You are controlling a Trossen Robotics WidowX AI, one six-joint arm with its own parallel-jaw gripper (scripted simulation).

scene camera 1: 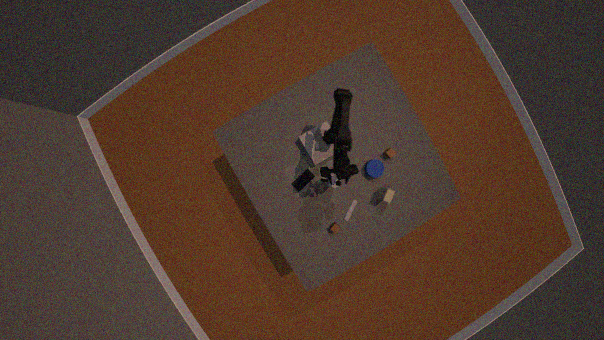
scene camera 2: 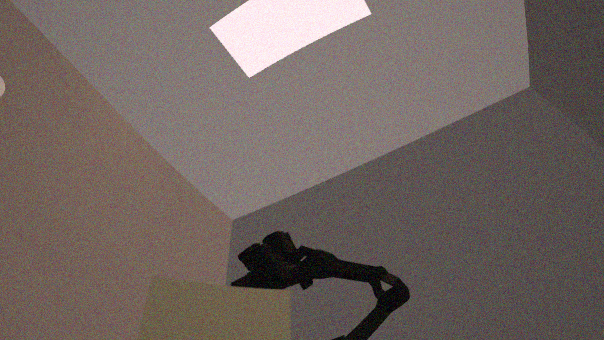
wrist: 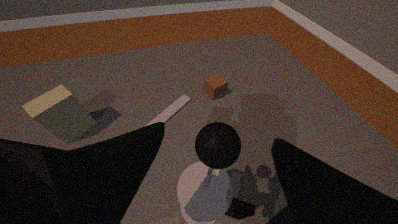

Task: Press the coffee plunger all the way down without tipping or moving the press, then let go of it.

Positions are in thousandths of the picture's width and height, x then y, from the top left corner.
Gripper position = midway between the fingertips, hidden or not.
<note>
My gripper (scene camera 2: 372, 860) is open and holds nothing. Also in view: a yellowish box (wrist: 147, 493).
My gripper also shows in the wrist view (wrist: 546, 609).
</note>
